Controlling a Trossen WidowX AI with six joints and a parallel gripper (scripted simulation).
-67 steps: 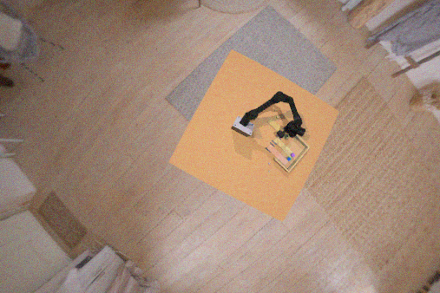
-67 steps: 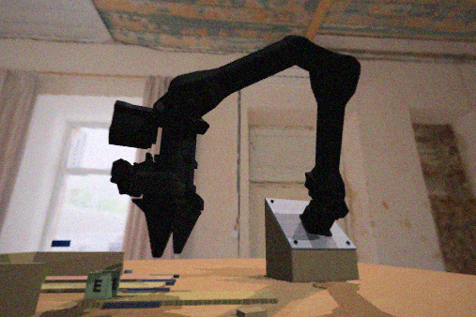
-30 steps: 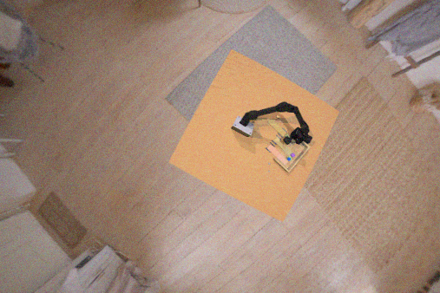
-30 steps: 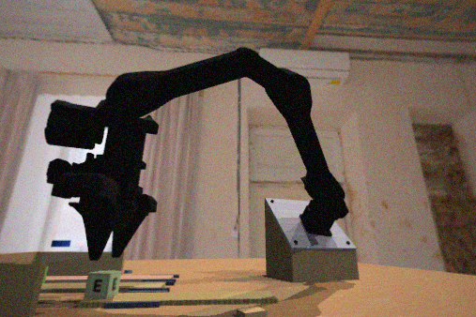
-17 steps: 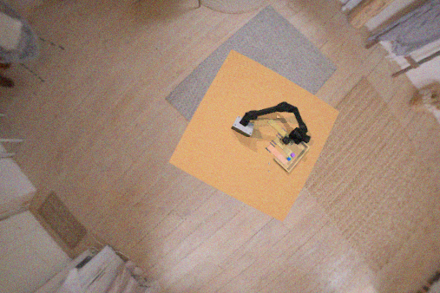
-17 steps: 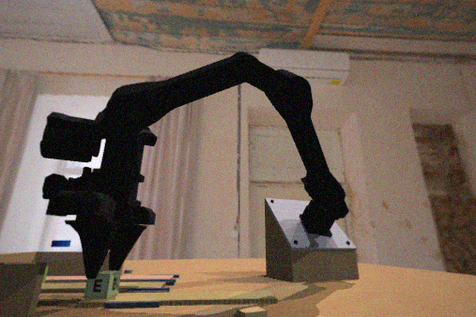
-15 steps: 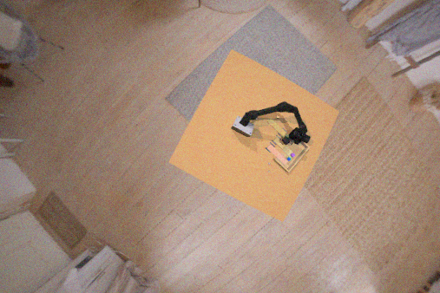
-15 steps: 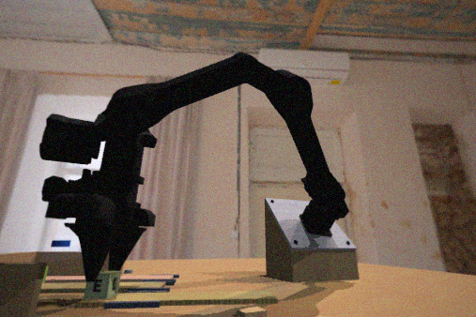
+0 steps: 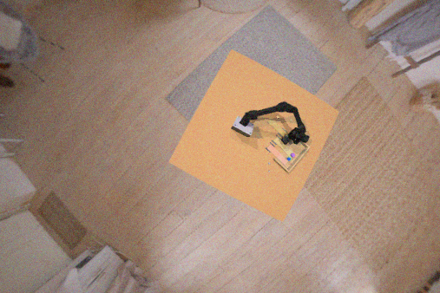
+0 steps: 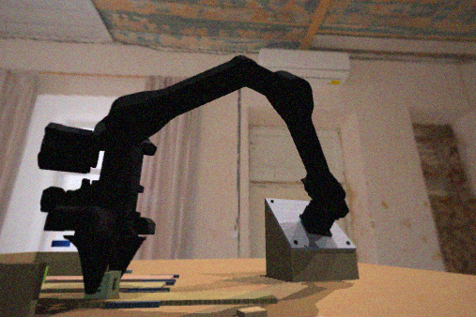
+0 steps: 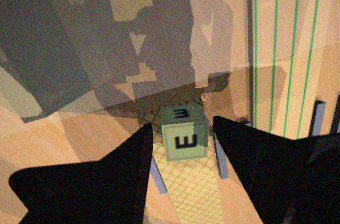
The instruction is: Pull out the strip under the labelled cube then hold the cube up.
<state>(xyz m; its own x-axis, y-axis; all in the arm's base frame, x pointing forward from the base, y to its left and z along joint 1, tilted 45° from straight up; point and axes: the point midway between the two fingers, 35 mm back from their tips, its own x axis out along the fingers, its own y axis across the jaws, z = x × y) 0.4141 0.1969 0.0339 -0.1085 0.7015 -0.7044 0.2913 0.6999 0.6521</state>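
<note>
The green cross-hatched strip lies 11 cm behind my gripper tip, 2 cm to the left of it and 1 cm below it. Round my gripper tip: cube: 1 cm above.
</note>
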